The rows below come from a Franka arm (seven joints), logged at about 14 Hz.
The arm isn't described. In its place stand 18 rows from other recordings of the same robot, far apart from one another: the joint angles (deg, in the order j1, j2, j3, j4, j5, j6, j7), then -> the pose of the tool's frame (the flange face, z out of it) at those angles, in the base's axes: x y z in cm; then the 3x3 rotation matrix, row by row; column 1 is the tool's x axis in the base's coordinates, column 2 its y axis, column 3 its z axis.
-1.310, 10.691, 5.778, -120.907, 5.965, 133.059, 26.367 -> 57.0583 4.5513 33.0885; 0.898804 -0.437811 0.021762; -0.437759 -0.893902 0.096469; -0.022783 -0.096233 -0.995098
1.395, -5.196, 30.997, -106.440, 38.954, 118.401, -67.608 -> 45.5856 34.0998 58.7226; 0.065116 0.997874 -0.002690; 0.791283 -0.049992 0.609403; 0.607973 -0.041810 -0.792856
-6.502, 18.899, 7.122, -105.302, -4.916, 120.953, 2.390 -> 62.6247 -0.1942 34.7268; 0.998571 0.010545 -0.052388; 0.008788 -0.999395 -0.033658; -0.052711 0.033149 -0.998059
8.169, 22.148, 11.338, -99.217, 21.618, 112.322, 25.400 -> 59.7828 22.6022 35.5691; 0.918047 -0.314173 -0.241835; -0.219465 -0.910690 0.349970; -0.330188 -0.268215 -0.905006
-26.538, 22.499, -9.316, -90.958, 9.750, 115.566, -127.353 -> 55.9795 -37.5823 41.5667; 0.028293 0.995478 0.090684; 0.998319 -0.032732 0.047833; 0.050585 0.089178 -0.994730
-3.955, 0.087, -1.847, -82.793, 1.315, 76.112, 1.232 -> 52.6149 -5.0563 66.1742; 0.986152 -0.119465 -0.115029; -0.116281 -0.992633 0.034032; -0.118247 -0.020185 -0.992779
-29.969, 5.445, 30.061, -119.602, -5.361, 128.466, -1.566 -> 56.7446 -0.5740 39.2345; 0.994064 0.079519 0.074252; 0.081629 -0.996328 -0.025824; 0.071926 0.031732 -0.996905
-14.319, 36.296, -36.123, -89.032, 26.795, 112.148, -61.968 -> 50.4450 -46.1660 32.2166; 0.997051 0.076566 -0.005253; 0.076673 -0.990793 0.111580; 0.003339 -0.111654 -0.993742
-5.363, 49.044, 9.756, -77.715, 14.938, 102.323, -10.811 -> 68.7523 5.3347 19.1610; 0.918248 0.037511 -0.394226; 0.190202 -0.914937 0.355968; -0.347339 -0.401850 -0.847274
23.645, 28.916, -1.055, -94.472, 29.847, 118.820, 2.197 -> 61.1857 28.3775 31.9117; 0.982630 0.046202 -0.179733; 0.114095 -0.914246 0.388762; -0.146359 -0.402516 -0.903637
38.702, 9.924, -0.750, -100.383, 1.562, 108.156, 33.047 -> 47.8255 37.6101 46.3961; 0.996080 0.076726 -0.044030; 0.076609 -0.997052 -0.004360; -0.044235 0.000970 -0.999021
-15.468, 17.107, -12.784, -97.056, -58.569, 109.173, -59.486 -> 54.8371 -34.8701 45.4381; 0.408006 0.861888 -0.301132; 0.394654 -0.463925 -0.793109; -0.823274 0.204750 -0.529432
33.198, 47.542, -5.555, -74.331, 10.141, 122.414, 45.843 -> 65.0673 36.9067 24.8578; 0.928221 -0.371386 -0.021860; -0.368817 -0.926322 0.076824; -0.048781 -0.063247 -0.996805
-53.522, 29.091, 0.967, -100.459, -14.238, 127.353, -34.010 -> 39.3604 -52.8356 27.8558; 0.973620 -0.159825 -0.162852; -0.176794 -0.979596 -0.095583; -0.144253 0.121853 -0.982010
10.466, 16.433, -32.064, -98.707, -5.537, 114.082, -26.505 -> 59.6769 -21.2236 44.2219; 0.986788 0.150684 -0.059535; 0.133293 -0.963925 -0.230394; -0.092104 0.219415 -0.971274
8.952, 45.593, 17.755, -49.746, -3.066, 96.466, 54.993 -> 71.9132 25.0437 45.1027; 0.833632 -0.551965 -0.019802; -0.541216 -0.823499 0.170101; -0.110197 -0.131084 -0.985228
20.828, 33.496, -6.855, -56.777, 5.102, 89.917, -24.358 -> 68.3804 20.7620 52.5847; 0.772148 0.635382 -0.008836; 0.635406 -0.771877 0.021569; 0.006885 -0.022269 -0.999728
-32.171, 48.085, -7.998, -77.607, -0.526, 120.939, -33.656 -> 57.0951 -45.4535 21.5973; 0.989547 -0.063454 -0.129504; -0.069225 -0.996777 -0.040548; -0.126513 0.049089 -0.990750
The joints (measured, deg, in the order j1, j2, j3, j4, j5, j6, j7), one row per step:
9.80, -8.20, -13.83, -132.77, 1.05, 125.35, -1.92
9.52, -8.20, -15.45, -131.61, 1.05, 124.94, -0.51
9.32, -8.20, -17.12, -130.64, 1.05, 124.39, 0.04
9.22, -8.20, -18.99, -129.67, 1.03, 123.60, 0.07
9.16, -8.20, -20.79, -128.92, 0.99, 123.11, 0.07
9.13, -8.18, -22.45, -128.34, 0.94, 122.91, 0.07
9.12, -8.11, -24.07, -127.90, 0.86, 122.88, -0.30
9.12, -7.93, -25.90, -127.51, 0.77, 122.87, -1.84
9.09, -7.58, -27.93, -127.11, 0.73, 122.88, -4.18
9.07, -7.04, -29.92, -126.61, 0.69, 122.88, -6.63
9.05, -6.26, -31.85, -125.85, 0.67, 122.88, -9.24
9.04, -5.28, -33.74, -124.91, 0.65, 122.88, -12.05
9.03, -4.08, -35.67, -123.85, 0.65, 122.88, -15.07
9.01, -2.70, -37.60, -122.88, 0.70, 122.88, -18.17
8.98, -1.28, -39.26, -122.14, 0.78, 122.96, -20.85
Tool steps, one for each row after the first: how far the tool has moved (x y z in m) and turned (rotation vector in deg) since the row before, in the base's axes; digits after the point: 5 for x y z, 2 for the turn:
0.00296, -0.01703, 0.00803, 0.20, -0.64, -3.31
0.00122, -0.01684, 0.00628, 0.21, -0.35, -2.41
-0.00002, -0.01781, 0.00579, 0.23, -0.13, -1.97
-0.00089, -0.01686, 0.00448, 0.18, -0.21, -1.83
-0.00127, -0.01538, 0.00342, 0.11, -0.31, -1.66
-0.00179, -0.01479, 0.00213, 0.03, -0.30, -1.23
-0.00271, -0.01643, 0.00073, -0.05, -0.22, -0.25
-0.00356, -0.01831, -0.00062, -0.09, -0.12, 0.29
-0.00344, -0.01792, -0.00126, -0.19, -0.02, 0.44
-0.00260, -0.01777, -0.00089, -0.37, -0.02, 0.63
-0.00213, -0.01761, -0.00078, -0.54, 0.03, 0.87
-0.00219, -0.01808, -0.00126, -0.67, 0.16, 1.03
-0.00293, -0.01781, -0.00302, -0.69, 0.43, 1.09
-0.00297, -0.01512, -0.00463, -0.63, 0.63, 0.93

